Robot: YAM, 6 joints.
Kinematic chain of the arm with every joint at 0, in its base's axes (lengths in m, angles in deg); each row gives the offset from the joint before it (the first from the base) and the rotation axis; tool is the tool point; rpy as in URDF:
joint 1: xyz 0 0 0.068 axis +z
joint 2: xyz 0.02 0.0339 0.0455 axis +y
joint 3: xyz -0.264 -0.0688 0 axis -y
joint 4: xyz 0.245 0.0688 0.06 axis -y
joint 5: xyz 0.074 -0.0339 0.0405 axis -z
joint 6: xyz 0.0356 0 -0.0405 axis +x
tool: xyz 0 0 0 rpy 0 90 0
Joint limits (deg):
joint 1: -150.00..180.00
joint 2: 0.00..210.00
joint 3: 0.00..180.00
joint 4: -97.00..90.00
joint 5: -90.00..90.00
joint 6: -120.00..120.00
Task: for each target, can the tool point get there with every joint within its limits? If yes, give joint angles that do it. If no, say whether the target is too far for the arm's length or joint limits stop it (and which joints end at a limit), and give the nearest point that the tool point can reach.
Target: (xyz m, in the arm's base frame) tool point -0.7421 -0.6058 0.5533
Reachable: no: too far | nearest point -0.4544 -0.3710 0.3792 | short by 0.410 m
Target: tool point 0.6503 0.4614 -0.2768
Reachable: no: too far | nearest point 0.4725 0.3352 -0.1673 | short by 0.244 m
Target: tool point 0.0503 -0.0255 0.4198
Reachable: yes | joints 2.09 27.57 35.07 65.49 50.07 35.97
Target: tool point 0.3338 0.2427 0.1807
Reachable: yes | joints 35.57 111.38 77.48 -23.09 -5.31 -25.66
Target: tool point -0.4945 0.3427 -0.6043
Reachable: no: too far | nearest point -0.3579 0.2480 -0.3284 | short by 0.322 m
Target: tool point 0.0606 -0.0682 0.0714
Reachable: yes | joints -57.50 91.97 17.57 -51.63 -23.97 86.08
